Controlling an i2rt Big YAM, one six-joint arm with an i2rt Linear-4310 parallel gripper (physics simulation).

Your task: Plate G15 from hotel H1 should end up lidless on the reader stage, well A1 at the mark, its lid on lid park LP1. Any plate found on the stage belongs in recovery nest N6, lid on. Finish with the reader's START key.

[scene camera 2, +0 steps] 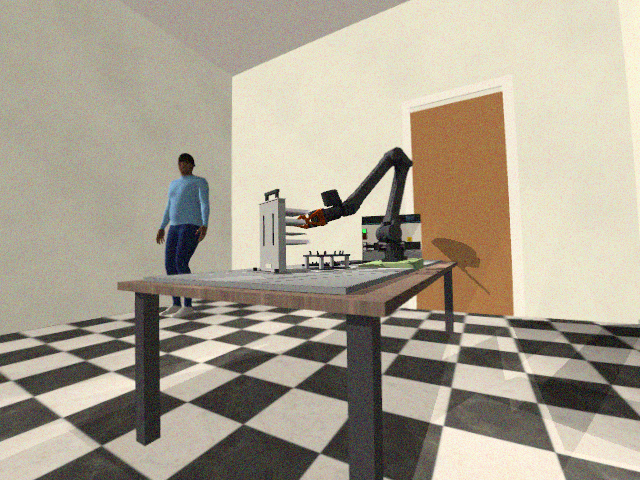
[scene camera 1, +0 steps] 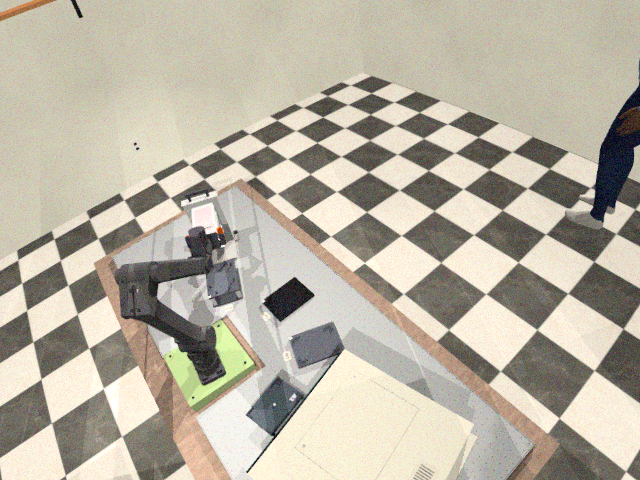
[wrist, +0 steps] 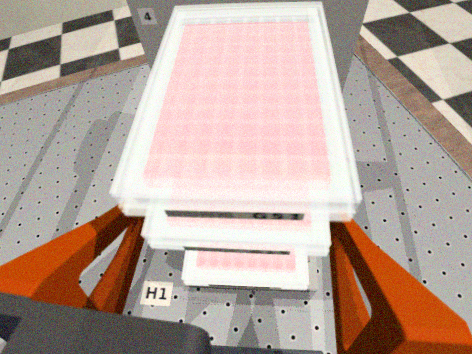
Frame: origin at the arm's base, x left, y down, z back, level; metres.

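Where they show: gripper, fingertip midpoint: [scene camera 1: 207, 231] [wrist: 238, 205]; arm's base at its link origin: [scene camera 2: 394, 260] [scene camera 1: 209, 366].
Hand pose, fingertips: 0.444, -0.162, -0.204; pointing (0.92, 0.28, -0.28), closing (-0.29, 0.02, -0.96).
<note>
Things, the pixels of their top centre, and the offset from my fingertips, as dx, dy, dz. "spot": a spot on its surface instead.
- top plate G51 at its top centre: [wrist: 241, 72] [scene camera 1: 202, 215] +0.039, -0.050, -0.012
- plate G15 at its top centre: [wrist: 242, 130] +0.039, -0.012, -0.010
- lower plate at its top centre: [wrist: 247, 197] +0.039, +0.065, -0.011
- cream reader at its top centre: [scene camera 1: 360, 450] [scene camera 2: 390, 218] -0.996, -0.109, -0.048
- dark platform at its top centre: [scene camera 1: 283, 411] -0.750, +0.076, +0.054
- black pad at a spot on its surface: [scene camera 1: 288, 298] spot: -0.339, +0.176, -0.151
Hotel H1 [scene camera 1: 199, 198] [scene camera 2: 272, 235] is a grey tower with clear-lidded pink plates stacked apart. In the wrist view, the top plate G51 [wrist: 240, 110] hides much of plate G15 [wrist: 235, 238] below it; G15's label is too foreshortened to read. A lower plate [wrist: 245, 272] also shows. My gripper [wrist: 238, 205] [scene camera 2: 302, 222] is open and empty, its orange fingers on both sides of the stack, their tips partly hidden beneath G51's front edge. The cream reader [scene camera 1: 361, 413] stands at the table's other end. A dark platform [scene camera 1: 276, 405] lies before it; any plate there is unclear.
A dark nest [scene camera 1: 223, 281] stands between the hotel and the green arm base [scene camera 1: 232, 356]. A black pad [scene camera 1: 288, 298] and another dark nest [scene camera 1: 315, 344] lie toward the reader; their labels are unreadable. A person [scene camera 2: 187, 206] stands beyond the table.
</note>
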